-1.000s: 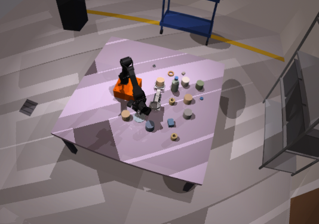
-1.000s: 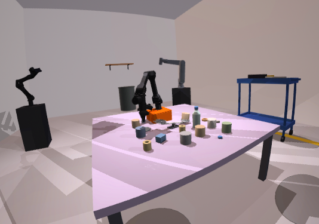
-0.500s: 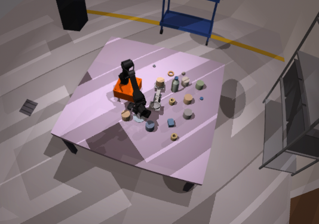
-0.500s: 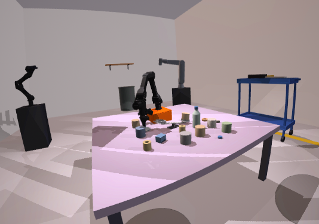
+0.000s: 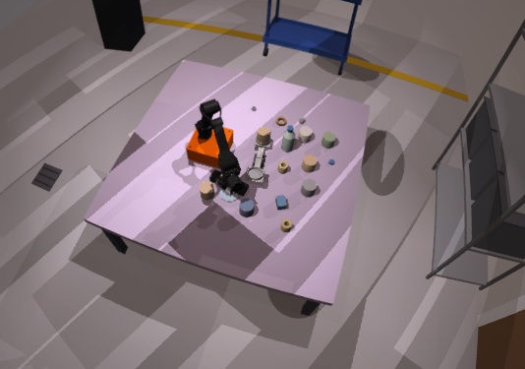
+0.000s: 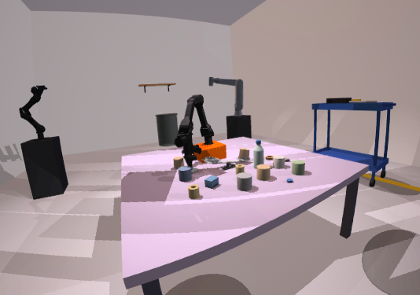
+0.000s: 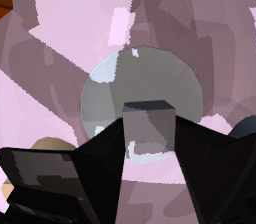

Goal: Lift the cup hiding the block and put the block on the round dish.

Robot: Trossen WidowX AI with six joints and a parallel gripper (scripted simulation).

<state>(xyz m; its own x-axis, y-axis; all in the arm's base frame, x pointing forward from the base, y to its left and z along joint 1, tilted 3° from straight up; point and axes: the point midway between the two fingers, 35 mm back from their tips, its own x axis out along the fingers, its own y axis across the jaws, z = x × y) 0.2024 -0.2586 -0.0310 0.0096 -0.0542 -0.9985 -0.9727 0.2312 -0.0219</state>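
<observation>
My gripper tip is 1 cm above the pale blue round dish. The rest, counted from my gripper tip: balance (10 cm ahead, 22 cm to the left, 2 cm above); blue-grey cylinder (10 cm ahead, 9 cm to the right, 2 cm above); blue cube (26 cm ahead).
</observation>
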